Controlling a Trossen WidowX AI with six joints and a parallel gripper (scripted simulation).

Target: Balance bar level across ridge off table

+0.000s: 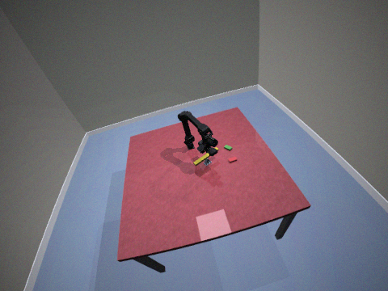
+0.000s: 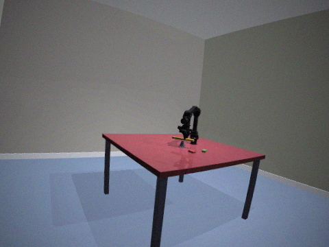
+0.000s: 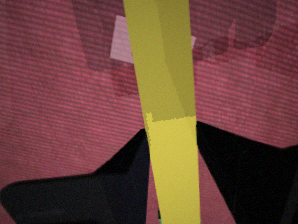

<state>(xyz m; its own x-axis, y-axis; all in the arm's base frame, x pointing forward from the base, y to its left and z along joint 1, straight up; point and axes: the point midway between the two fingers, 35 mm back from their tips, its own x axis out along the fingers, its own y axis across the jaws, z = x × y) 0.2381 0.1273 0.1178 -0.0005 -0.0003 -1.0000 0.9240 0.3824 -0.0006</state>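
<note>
My gripper tip is 10 mm short of the yellow bar and 30 mm to the left of it. Round my gripper tip: red block 60 mm ahead, 180 mm to the left, 80 mm below; then green block 90 mm behind, 190 mm to the left, 80 mm below.
</note>
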